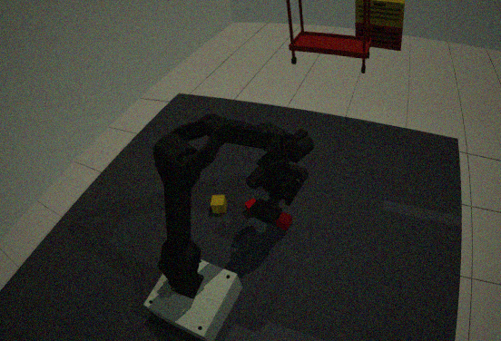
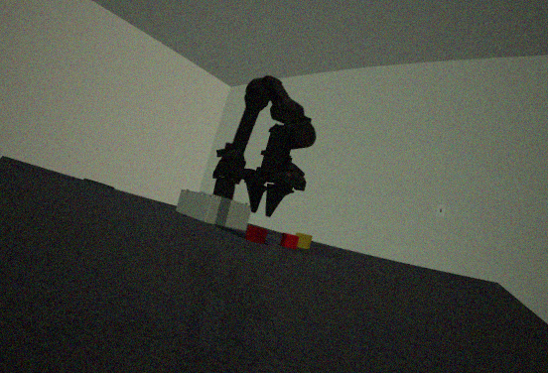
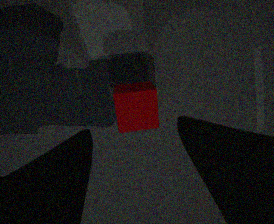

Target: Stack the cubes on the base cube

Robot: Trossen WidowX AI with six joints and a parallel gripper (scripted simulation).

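Now: the yellow base cube 21 cm to the left of my gripper tip, 4 cm below it and 1 cm ahead of it. From my gripper tip the other things lie so: red cube 10 cm to the left, 5 cm below, 3 cm ahead.
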